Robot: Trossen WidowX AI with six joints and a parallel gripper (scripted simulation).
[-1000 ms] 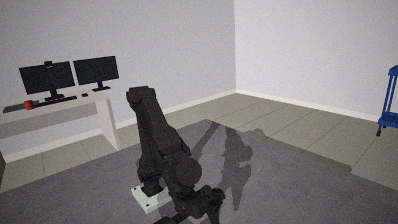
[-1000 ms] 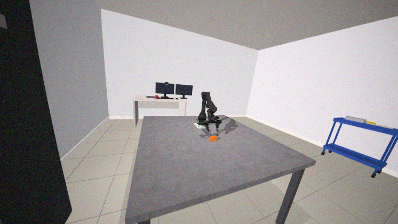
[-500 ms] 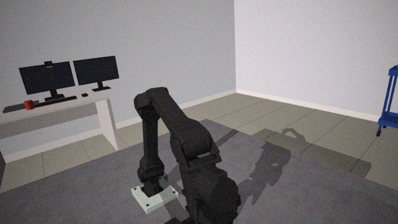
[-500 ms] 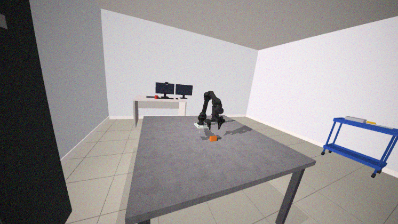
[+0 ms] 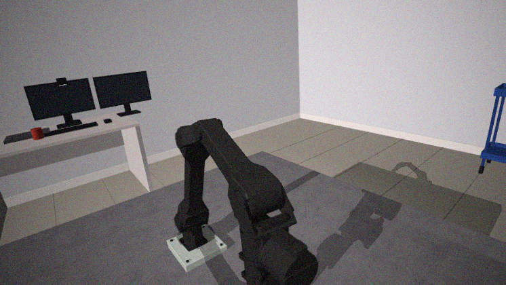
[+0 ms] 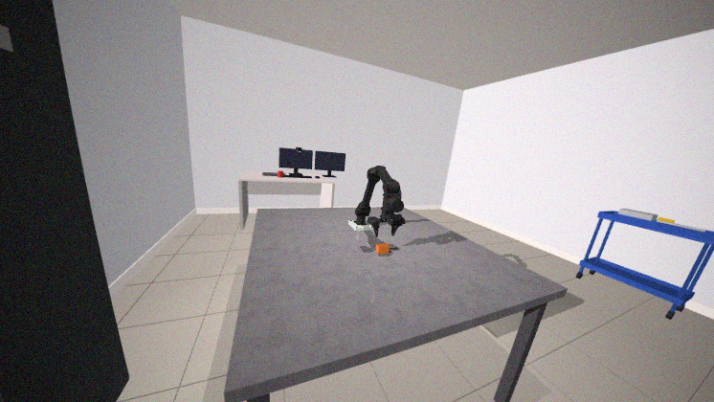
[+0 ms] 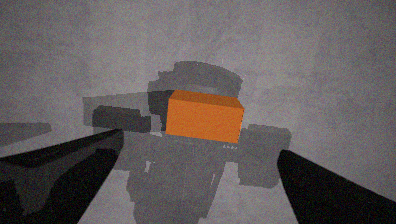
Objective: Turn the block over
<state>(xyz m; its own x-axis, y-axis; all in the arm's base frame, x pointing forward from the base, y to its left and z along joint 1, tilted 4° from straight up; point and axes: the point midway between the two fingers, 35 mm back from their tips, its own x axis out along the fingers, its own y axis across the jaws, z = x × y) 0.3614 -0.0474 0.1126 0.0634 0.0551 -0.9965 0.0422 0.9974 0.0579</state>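
My gripper tip is now 1 cm past the orange block and 7 cm above it.
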